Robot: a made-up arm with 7 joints. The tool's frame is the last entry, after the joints.
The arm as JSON. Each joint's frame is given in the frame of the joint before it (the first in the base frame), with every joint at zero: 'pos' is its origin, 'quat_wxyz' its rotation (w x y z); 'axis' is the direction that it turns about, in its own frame. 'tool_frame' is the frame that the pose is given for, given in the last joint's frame.
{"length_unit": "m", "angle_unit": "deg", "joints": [
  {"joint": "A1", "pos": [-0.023, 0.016, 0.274], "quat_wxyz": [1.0, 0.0, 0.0, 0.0], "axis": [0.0, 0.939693, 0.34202]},
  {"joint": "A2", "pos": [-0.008, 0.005, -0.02], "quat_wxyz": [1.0, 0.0, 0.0, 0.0], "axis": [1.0, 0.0, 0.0]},
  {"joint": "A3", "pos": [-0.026, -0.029, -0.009], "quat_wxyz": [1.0, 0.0, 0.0, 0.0], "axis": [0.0, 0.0, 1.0]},
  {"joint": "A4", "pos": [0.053, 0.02, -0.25], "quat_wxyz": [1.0, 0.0, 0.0, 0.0], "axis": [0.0, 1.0, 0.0]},
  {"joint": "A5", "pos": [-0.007, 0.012, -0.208], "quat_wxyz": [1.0, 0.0, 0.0, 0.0], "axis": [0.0, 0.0, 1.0]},
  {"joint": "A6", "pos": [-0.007, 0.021, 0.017], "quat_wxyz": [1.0, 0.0, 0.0, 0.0], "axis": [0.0, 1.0, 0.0]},
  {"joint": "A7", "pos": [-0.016, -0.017, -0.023], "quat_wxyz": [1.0, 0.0, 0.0, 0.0], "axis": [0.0, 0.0, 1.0]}
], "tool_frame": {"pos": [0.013, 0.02, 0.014], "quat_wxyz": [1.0, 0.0, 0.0, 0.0]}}
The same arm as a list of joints. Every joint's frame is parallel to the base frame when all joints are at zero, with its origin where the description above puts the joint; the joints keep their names.
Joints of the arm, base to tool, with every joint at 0 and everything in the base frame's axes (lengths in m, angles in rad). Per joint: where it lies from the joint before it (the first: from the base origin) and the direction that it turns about. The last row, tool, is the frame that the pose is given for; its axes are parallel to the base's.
A1: axis 0 0.9397 0.342 origin -0.0230 0.0160 0.2740
A2: axis +x origin -0.0080 0.0050 -0.0200
A3: axis +z origin -0.0260 -0.0290 -0.0090
A4: axis +y origin 0.0530 0.0200 -0.2500
A5: axis +z origin -0.0070 0.0120 -0.2080
A6: axis +y origin -0.0070 0.0210 0.0170
A7: axis +z origin -0.0160 -0.0170 -0.0230
tool: origin 0.0130 0.0200 0.0140

